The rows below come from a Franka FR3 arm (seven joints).
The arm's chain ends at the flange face. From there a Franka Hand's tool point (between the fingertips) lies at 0.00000 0.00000 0.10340 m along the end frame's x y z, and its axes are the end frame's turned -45 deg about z.
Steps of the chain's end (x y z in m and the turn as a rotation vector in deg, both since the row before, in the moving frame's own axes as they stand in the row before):
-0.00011, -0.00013, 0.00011, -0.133, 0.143, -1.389
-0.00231, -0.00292, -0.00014, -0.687, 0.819, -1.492
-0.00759, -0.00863, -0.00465, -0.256, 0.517, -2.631
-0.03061, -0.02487, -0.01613, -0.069, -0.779, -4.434
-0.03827, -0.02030, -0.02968, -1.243, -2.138, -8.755
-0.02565, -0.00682, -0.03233, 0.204, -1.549, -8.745
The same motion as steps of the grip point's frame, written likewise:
0.00003, 0.00018, 0.00011, -0.195, 0.007, -1.389
0.00062, -0.00178, -0.00016, -1.065, 0.093, -1.492
0.00109, -0.01049, -0.00466, -0.547, 0.185, -2.631
-0.00517, -0.04009, -0.01614, 0.502, -0.600, -4.434
-0.01709, -0.04222, -0.02978, 0.633, -2.391, -8.755
-0.01519, -0.02506, -0.03237, 1.240, -0.951, -8.745

